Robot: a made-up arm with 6 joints.
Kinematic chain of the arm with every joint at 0, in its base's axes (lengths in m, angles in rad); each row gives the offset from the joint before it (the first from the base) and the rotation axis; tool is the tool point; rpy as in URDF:
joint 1: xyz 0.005 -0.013 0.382 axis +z
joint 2: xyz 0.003 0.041 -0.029 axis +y
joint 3: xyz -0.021 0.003 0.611 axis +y
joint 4: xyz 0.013 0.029 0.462 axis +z
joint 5: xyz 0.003 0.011 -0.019 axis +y
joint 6: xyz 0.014 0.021 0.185 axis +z
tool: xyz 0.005 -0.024 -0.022 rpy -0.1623 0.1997 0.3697
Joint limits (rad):
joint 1: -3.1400..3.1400
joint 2: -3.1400..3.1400
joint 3: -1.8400..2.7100
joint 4: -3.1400..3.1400
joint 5: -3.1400..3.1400
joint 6: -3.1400..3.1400
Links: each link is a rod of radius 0.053 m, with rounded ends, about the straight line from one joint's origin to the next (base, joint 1, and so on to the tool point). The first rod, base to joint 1, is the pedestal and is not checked.
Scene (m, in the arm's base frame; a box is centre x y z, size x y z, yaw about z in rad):
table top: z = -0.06
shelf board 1: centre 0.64 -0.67 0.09 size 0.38 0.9 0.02 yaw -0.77
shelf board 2: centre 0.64 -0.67 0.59 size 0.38 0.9 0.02 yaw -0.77
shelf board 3: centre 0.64 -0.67 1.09 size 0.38 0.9 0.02 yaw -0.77
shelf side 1: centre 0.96 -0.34 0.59 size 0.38 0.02 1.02 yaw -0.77
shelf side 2: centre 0.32 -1 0.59 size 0.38 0.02 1.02 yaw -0.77
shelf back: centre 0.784 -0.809 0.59 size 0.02 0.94 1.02 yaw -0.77
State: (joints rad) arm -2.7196 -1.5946 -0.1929 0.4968 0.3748 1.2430
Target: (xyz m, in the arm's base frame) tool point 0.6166 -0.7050 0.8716
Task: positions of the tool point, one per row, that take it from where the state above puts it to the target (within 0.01 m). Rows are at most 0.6 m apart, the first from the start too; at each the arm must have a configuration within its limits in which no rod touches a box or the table.
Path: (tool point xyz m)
1: 0.9569 0.5662 0.7616
2: 0.6082 0.5548 1.1441
3: 0.2952 0.3069 1.3445
4: 0.1566 -0.0525 1.3372
5: 0.2113 -0.3495 1.1543
6: 0.3654 -0.4614 0.8716
7: 0.4455 -0.5559 0.8887
8: 0.5304 -0.6382 0.8885
9: 0.6166 -0.7050 0.8716

